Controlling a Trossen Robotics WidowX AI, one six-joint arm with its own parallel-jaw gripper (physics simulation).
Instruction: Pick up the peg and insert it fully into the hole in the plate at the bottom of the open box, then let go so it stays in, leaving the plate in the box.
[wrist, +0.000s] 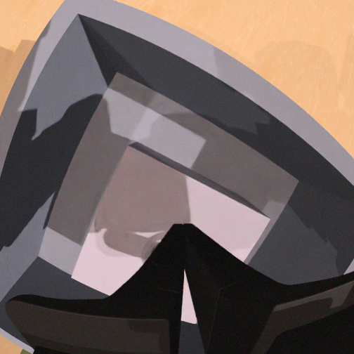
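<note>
The open grey box (175, 50) fills most of the wrist view. The pale pink plate (230, 210) lies on the floor of the box. A small part of a round ring around the hole (151, 243) shows on the plate, at the left edge of the fingers. The peg is almost wholly hidden behind the fingers, so how deep it sits cannot be told. My gripper (181, 232) is shut with nothing between its fingertips, and it is over the plate, inside the outline of the box.
The box's dark inner walls (320, 165) rise around the plate on all sides that show. A wooden table top (300, 30) shows beyond the box's rim. A bit of something green (27, 351) shows at the bottom left corner.
</note>
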